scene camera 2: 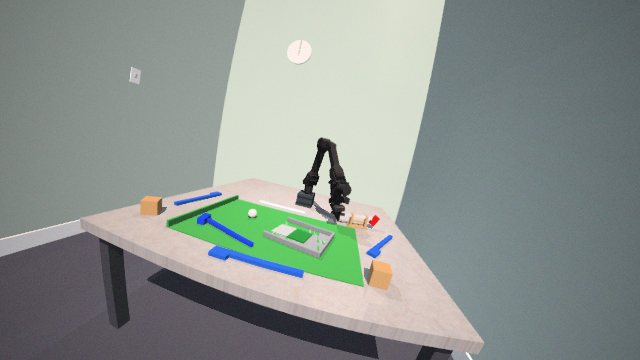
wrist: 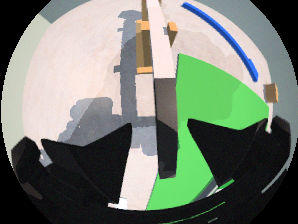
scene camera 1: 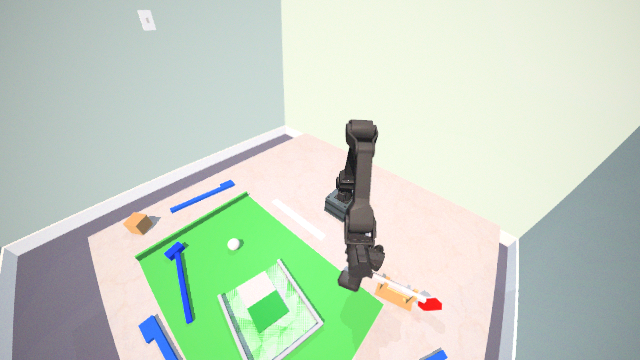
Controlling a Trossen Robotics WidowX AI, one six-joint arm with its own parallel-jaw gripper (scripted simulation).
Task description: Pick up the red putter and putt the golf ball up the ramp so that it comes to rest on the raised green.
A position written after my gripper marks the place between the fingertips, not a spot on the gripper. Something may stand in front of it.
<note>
My gripper [wrist: 160,124] is open and holds nothing. Also in view: a blue bar [scene camera 2: 222,253].
</note>
